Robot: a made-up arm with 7 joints. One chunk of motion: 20 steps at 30 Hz.
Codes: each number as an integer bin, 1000 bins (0 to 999) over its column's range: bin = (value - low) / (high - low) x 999, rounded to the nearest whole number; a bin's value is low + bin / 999 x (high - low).
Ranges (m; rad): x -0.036..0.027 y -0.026..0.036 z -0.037..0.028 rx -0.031..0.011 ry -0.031..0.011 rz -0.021..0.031
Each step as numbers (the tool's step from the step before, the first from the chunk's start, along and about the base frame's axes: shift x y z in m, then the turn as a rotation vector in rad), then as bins.
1 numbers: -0.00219 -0.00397 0.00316 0.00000 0.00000 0.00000
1 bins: 536 355 617 737 737 403
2 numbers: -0.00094 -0.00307 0.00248 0.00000 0.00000 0.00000
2 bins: 556 369 607 737 737 403
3 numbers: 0.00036 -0.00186 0.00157 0.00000 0.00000 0.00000
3 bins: 577 389 593 737 737 403
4 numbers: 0.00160 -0.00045 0.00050 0.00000 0.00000 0.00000
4 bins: 596 412 576 737 737 403
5 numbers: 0.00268 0.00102 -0.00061 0.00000 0.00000 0.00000
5 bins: 613 435 559 737 737 403
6 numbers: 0.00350 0.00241 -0.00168 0.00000 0.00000 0.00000
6 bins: 626 458 543 737 737 403
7 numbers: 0.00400 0.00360 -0.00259 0.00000 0.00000 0.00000
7 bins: 634 477 529 737 737 403
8 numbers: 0.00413 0.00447 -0.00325 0.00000 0.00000 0.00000
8 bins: 636 491 519 737 737 403
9 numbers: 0.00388 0.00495 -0.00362 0.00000 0.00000 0.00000
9 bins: 632 499 513 737 737 403
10 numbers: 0.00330 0.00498 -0.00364 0.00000 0.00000 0.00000
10 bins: 623 499 513 737 737 403
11 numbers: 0.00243 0.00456 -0.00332 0.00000 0.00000 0.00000
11 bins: 609 492 518 737 737 403
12 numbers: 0.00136 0.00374 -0.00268 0.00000 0.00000 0.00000
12 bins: 592 479 527 737 737 403
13 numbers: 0.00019 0.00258 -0.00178 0.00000 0.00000 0.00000
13 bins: 574 461 541 737 737 403
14 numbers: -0.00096 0.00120 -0.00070 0.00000 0.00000 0.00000
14 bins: 556 438 558 737 737 403
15 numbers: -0.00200 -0.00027 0.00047 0.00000 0.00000 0.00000
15 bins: 539 415 576 737 737 403
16 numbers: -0.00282 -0.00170 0.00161 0.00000 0.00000 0.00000
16 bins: 526 392 593 737 737 403
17 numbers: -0.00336 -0.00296 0.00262 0.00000 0.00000 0.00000
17 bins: 518 371 609 737 737 403
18 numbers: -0.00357 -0.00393 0.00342 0.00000 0.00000 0.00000
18 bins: 514 356 621 737 737 403
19 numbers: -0.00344 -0.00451 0.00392 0.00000 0.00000 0.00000
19 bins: 516 346 629 737 737 403
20 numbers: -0.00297 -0.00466 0.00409 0.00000 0.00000 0.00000
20 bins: 524 344 632 737 737 403
